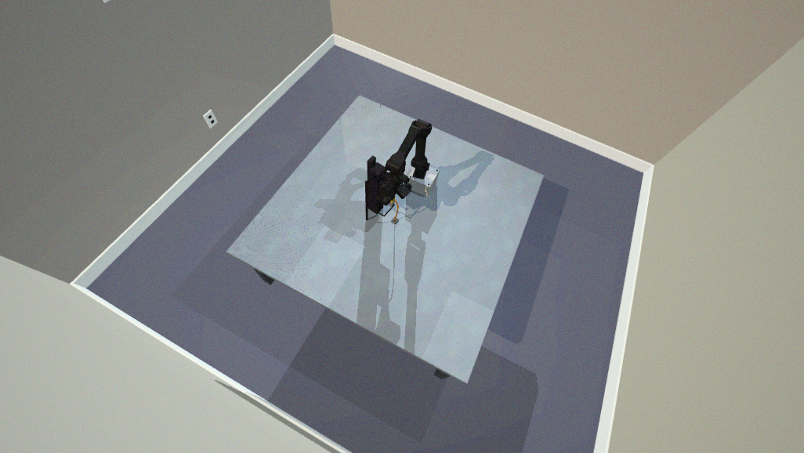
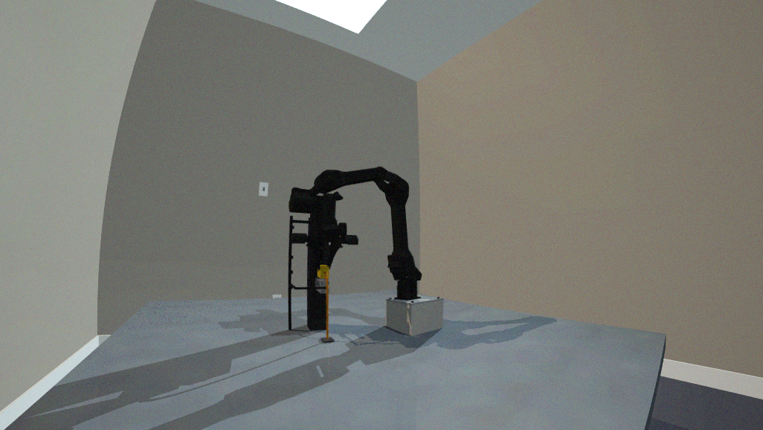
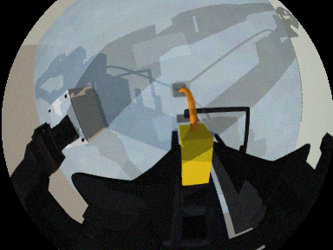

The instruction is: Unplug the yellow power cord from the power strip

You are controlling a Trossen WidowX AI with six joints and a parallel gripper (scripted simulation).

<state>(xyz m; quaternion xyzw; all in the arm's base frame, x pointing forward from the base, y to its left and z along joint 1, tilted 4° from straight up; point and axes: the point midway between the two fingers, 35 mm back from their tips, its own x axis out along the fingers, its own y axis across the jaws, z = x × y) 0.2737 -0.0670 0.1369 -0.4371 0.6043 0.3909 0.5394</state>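
Now: the yellow plug 1 cm behind my gripper tip and 3 cm to the right of it.
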